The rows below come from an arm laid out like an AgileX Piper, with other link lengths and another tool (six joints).
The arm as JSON. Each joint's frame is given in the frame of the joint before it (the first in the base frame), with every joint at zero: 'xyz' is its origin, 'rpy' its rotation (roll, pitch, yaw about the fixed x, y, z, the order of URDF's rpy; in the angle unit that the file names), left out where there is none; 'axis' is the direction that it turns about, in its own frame. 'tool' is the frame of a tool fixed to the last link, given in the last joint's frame.
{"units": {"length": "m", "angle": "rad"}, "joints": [
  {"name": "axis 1", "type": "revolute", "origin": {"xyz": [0.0, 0.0, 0.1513]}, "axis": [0.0, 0.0, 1.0]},
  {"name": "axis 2", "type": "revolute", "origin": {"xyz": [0.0, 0.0, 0.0]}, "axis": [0.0, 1.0, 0.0]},
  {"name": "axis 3", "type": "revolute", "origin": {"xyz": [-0.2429, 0.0, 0.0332]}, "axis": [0.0, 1.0, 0.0]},
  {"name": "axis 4", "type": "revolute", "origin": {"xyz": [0.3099, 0.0, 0.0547]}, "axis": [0.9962, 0.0, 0.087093]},
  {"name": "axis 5", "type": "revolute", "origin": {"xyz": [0.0, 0.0, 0.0]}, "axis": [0.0, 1.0, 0.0]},
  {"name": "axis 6", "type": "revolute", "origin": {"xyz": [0.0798, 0.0, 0.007]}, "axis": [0.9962, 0.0, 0.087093]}
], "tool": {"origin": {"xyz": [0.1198, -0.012, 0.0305], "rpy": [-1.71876, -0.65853, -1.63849]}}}
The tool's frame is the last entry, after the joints.
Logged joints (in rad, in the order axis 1, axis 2, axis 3, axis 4, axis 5, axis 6), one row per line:
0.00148 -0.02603 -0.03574 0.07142 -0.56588 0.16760
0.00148 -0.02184 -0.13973 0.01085 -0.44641 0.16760
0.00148 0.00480 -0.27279 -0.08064 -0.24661 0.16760
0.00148 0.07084 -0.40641 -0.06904 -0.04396 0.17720
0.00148 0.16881 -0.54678 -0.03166 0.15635 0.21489
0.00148 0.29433 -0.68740 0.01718 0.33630 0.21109
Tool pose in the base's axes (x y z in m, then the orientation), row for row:
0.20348 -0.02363 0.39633 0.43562 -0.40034 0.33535 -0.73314
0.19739 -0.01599 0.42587 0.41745 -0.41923 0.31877 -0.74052
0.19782 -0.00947 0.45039 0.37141 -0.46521 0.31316 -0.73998
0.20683 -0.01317 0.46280 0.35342 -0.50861 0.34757 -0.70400
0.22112 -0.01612 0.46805 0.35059 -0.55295 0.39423 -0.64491
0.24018 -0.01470 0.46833 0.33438 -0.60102 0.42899 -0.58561
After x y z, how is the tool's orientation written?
As a quaternion, w x y z.
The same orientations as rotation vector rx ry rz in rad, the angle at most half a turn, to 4 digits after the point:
-0.9963 0.8346 -1.8246
-1.0520 0.7999 -1.8583
-1.1928 0.8029 -1.8973
-1.3153 0.8988 -1.8206
-1.4319 1.0209 -1.6700
-1.5686 1.1196 -1.5284

